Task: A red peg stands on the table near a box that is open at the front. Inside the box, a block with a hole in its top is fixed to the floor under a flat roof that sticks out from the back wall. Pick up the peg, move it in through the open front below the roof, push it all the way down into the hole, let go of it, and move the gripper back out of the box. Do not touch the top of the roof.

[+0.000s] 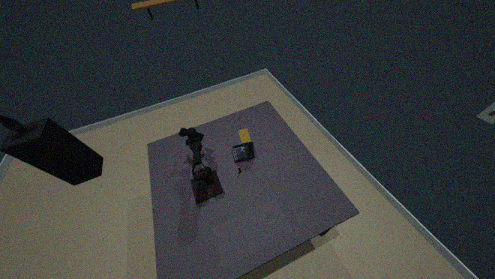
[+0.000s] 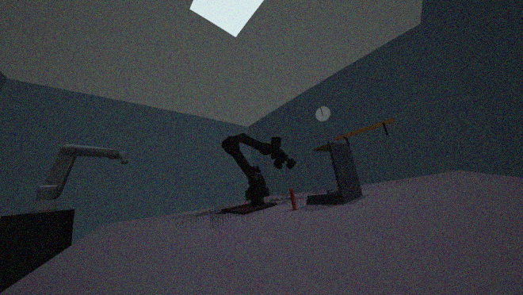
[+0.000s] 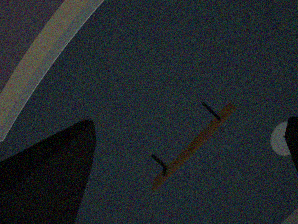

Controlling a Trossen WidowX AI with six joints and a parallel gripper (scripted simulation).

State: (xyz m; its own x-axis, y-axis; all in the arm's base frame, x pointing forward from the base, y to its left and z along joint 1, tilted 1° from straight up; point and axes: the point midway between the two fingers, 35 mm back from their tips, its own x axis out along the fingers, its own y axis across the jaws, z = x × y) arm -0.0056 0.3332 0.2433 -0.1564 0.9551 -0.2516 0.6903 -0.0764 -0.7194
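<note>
The red peg lies 260 mm ahead of my gripper tip, 400 mm to the right of it and 210 mm below it. From my gripper tip the other things lie so: yellow roof (380 mm ahead, 240 mm to the right, 30 mm below).
</note>
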